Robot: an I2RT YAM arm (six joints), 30 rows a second.
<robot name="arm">
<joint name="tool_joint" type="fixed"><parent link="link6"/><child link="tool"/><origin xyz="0 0 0" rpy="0 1.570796 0"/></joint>
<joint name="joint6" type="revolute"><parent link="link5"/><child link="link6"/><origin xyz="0.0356 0 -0.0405" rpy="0 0 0"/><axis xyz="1 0 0"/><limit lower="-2.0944" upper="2.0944"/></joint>
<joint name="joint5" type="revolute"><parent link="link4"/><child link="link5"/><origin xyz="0.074 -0.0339 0.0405" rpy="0 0 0"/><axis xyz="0 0 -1"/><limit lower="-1.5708" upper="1.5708"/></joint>
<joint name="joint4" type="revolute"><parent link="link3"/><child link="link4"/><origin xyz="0.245 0.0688 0.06" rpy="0 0 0"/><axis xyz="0 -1 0"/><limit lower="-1.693" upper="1.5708"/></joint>
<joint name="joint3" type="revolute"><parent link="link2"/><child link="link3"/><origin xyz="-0.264 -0.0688 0" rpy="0 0 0"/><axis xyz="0 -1 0"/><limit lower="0" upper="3.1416"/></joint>
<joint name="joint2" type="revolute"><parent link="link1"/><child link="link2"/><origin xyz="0.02 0.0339 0.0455" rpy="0 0 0"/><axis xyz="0 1 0"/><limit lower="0" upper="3.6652"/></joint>
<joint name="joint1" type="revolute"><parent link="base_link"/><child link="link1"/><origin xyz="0 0 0.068" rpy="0 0 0"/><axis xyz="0 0 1"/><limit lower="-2.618" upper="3.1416"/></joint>
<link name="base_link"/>
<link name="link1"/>
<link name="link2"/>
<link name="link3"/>
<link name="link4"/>
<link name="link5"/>
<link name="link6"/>
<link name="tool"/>
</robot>
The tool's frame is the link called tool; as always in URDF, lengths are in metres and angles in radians.
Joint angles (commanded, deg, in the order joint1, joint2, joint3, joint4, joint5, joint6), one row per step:
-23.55 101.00 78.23 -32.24 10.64 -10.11
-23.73 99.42 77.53 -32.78 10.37 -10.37
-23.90 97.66 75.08 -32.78 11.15 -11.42
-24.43 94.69 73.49 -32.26 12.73 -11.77
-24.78 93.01 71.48 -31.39 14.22 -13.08
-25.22 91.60 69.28 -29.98 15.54 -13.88
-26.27 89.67 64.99 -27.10 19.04 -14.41
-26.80 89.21 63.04 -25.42 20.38 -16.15
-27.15 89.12 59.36 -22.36 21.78 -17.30
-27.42 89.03 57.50 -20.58 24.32 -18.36
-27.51 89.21 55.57 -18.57 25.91 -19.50
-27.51 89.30 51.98 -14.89 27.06 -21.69
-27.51 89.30 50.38 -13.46 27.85 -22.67
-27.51 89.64 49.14 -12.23 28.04 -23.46
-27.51 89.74 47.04 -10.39 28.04 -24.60
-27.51 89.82 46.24 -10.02 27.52 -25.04
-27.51 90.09 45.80 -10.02 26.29 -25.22
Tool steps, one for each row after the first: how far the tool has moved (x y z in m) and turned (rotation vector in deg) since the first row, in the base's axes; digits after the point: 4 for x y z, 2 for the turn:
-0.0060 0.0015 0.0055 -0.05 -0.30 0.18
-0.0154 0.0039 0.0030 -0.82 1.01 0.41
-0.0263 0.0041 0.0127 -2.91 -0.03 -0.78
-0.0342 0.0043 0.0126 -4.79 0.56 -0.99
-0.0413 0.0039 0.0103 -6.34 0.84 -1.61
-0.0543 0.0010 0.0013 -9.26 1.96 -4.38
-0.0591 -0.0009 -0.0047 -10.98 3.18 -4.38
-0.0652 -0.0010 -0.0204 -12.17 4.81 -4.63
-0.0693 -0.0022 -0.0274 -14.32 6.39 -5.61
-0.0722 -0.0023 -0.0359 -15.78 7.73 -5.77
-0.0776 -0.0002 -0.0507 -17.35 9.38 -4.78
-0.0808 0.0010 -0.0572 -18.15 10.39 -4.47
-0.0826 0.0018 -0.0638 -18.41 11.21 -3.91
-0.0867 0.0039 -0.0727 -18.65 12.15 -2.96
-0.0885 0.0052 -0.0768 -18.24 12.60 -2.20
-0.0892 0.0063 -0.0805 -17.18 12.76 -1.19

